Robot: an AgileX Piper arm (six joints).
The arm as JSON. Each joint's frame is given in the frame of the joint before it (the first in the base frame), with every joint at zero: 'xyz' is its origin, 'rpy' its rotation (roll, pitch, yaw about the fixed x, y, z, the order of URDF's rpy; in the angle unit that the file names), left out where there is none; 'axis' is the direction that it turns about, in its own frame. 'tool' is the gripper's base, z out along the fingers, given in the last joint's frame.
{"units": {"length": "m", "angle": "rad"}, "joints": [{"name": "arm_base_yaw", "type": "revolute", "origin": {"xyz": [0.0, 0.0, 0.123], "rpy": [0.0, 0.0, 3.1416]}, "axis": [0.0, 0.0, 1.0]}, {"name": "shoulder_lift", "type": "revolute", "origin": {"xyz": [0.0, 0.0, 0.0], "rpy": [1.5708, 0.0, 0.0]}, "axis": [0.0, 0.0, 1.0]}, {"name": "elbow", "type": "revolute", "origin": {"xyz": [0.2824, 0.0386, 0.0], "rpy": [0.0, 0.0, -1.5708]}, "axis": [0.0, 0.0, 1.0]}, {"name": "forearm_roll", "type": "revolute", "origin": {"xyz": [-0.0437, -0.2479, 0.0], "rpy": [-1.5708, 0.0, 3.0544]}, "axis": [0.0, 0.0, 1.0]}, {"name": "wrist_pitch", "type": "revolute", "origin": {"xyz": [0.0, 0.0, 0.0], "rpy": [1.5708, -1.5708, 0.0]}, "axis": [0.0, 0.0, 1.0]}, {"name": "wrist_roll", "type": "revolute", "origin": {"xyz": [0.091, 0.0, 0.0], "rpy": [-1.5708, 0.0, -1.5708]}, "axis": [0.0, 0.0, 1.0]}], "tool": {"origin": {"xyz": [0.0, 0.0, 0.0], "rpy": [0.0, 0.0, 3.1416]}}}
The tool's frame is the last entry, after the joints.
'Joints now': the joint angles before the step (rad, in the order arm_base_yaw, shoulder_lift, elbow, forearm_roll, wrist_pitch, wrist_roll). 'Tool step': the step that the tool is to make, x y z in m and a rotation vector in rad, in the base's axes. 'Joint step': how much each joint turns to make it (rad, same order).
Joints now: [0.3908 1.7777 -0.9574 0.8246 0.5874 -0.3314]
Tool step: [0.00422 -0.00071 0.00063 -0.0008 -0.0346 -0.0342]
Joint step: [0.0000 0.0000 0.0000 0.0125 -0.0470 0.0001]
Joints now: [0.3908 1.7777 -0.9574 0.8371 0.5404 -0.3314]
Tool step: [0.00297 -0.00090 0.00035 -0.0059 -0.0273 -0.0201]
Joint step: [0.0000 0.0000 0.0000 0.0016 -0.0344 0.0000]
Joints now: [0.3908 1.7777 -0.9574 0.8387 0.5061 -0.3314]
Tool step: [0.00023 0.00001 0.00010 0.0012 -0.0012 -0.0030]
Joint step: [0.0000 0.0000 0.0000 0.0024 -0.0023 0.0001]
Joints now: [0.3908 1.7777 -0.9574 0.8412 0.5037 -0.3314]
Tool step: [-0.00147 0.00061 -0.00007 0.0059 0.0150 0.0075]
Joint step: [0.0000 0.0000 0.0000 0.0032 0.0175 0.0000]
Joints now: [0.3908 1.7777 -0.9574 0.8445 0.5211 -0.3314]
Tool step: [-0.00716 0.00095 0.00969 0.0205 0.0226 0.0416]
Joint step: [0.0000 -0.0312 0.0000 -0.0066 0.0664 0.0000]
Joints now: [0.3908 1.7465 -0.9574 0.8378 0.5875 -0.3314]
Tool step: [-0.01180 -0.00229 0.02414 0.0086 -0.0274 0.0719]
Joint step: [0.0000 -0.0807 0.0000 -0.0462 0.0759 0.0000]
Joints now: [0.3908 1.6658 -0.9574 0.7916 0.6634 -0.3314]
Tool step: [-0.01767 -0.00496 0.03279 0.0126 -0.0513 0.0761]
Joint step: [0.0000 -0.1146 0.0000 -0.0474 0.0865 0.0000]
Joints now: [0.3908 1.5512 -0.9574 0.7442 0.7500 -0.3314]
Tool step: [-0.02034 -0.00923 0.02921 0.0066 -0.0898 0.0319]
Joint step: [-0.0001 -0.1291 0.0219 -0.0414 0.0271 0.0029]
